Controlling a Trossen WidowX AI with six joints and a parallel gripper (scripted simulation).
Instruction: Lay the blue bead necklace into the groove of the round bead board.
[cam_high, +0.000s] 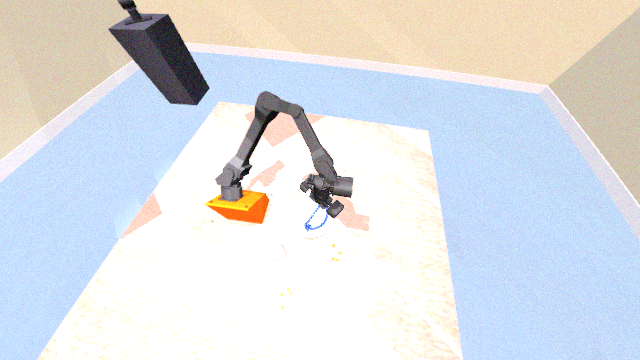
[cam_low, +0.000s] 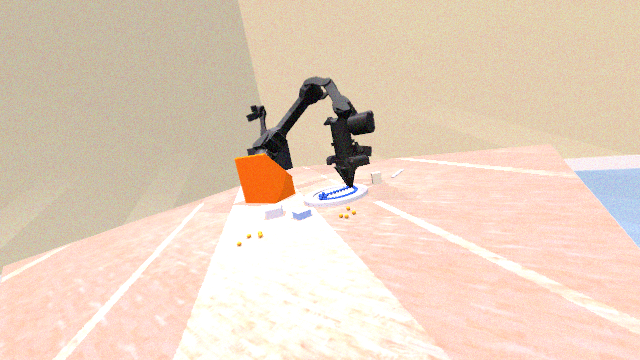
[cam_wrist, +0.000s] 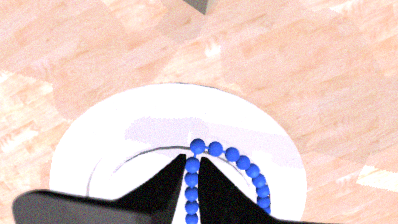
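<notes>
Now: gripper tip 4 cm to the left of the round white bead board, 3 cm past it and 1 cm above it. Also, from my gripper tip: white stick (22 cm to the left, 9 cm ahead, 1 cm below); then light blue cube (21 cm to the right, 4 cm behind, 1 cm below); then beige cube (10 cm to the left, 5 cm ahead).
</notes>
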